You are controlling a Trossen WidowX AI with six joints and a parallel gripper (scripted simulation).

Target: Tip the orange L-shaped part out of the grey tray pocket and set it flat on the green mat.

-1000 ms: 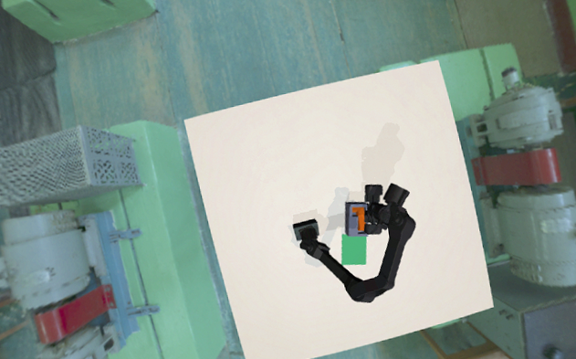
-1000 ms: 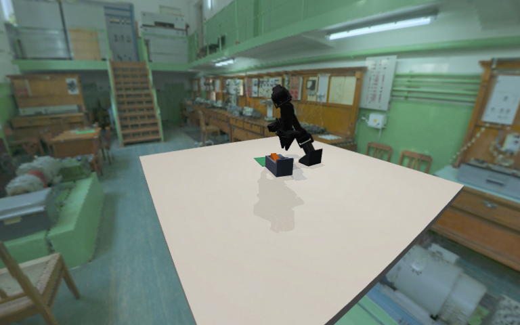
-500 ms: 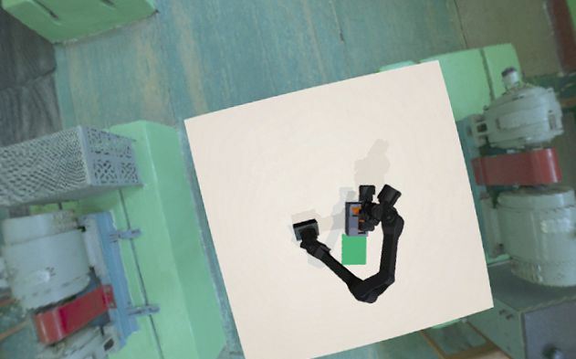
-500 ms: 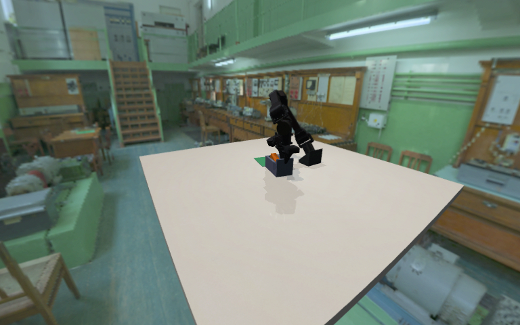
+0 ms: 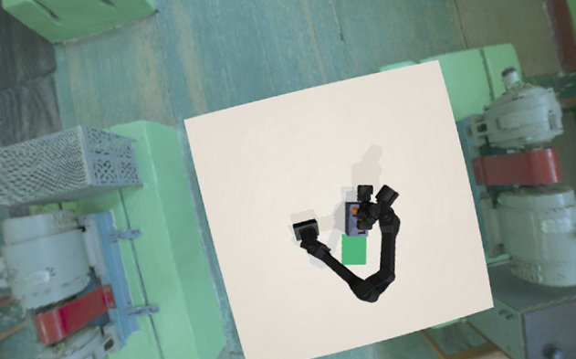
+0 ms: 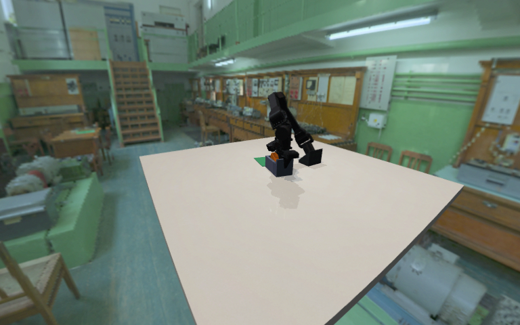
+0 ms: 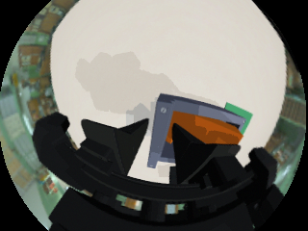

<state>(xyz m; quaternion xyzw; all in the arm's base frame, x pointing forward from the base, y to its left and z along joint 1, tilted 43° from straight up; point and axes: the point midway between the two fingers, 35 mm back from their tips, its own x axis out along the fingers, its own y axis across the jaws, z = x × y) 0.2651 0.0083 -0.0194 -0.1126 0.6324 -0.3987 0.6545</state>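
The orange L-shaped part lies 40 mm to the right of my gripper tip and 20 mm behind it. Also, from my gripper tip: green mat (200 mm to the right, 90 mm behind, 60 mm below).
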